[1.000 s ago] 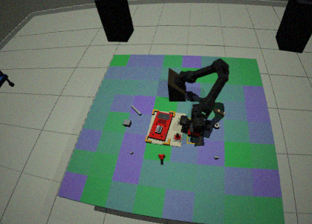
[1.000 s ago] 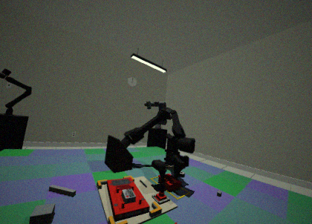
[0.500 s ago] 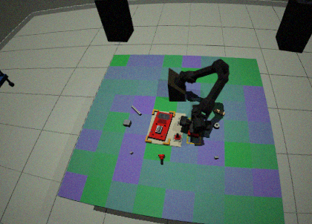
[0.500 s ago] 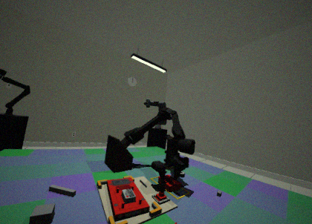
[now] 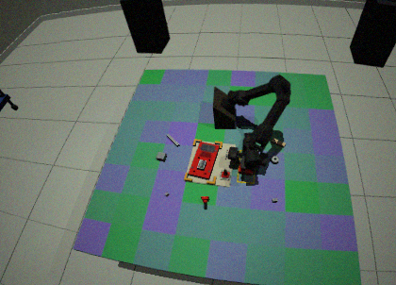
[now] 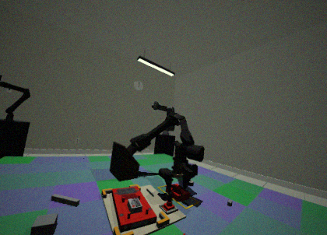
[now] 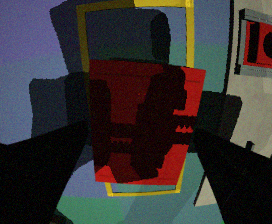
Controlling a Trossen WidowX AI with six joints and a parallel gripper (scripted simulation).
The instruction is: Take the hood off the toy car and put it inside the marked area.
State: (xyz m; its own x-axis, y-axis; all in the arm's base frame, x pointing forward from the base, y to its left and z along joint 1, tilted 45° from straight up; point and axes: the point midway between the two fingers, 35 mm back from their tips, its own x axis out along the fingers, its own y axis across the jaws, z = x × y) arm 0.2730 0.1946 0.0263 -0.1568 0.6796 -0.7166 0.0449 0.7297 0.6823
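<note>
Now: the hood right at my gripper tip. Round my gripper tip: tan block (170 mm behind, 150 mm to the left, 10 mm below).
</note>
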